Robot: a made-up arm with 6 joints.
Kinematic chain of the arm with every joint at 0, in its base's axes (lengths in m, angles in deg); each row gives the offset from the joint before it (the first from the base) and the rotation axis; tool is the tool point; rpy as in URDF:
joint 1: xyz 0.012 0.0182 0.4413 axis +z
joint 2: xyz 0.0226 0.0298 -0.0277 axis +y
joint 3: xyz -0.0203 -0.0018 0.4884 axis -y
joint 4: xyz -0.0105 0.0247 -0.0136 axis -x
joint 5: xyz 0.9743 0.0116 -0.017 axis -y
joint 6: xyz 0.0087 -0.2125 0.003 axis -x
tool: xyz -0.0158 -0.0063 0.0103 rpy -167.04 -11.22 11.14
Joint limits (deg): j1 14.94..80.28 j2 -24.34..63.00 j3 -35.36..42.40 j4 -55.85..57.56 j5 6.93..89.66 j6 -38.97..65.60
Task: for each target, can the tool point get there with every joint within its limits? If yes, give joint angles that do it. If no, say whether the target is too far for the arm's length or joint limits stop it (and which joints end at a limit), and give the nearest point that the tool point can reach.
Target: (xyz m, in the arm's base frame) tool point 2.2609 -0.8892 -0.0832
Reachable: no: too far | nearest point 1.3157 0.1995 0.2295 | short by 1.475 m
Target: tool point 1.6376 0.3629 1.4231
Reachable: no: too far | nearest point 1.1833 0.2666 1.1371 | short by 0.545 m
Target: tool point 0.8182 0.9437 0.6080
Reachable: yes | joints 54.63 35.67 17.64 31.13 24.78 36.38
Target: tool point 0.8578 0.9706 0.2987
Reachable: yes | joints 54.80 53.80 33.63 -19.44 35.11 -30.15
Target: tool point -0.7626 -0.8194 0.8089
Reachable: no: joint limits stop it (at a limit: joint 1, joint 2, joint 3) | nearest point 0.0844 -0.0559 1.7765 | short by 1.496 m
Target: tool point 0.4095 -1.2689 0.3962
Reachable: no: joint limits stop it (at a limit: joint 1, joint 3) | nearest point 0.6807 0.0375 0.0447 | short by 1.380 m
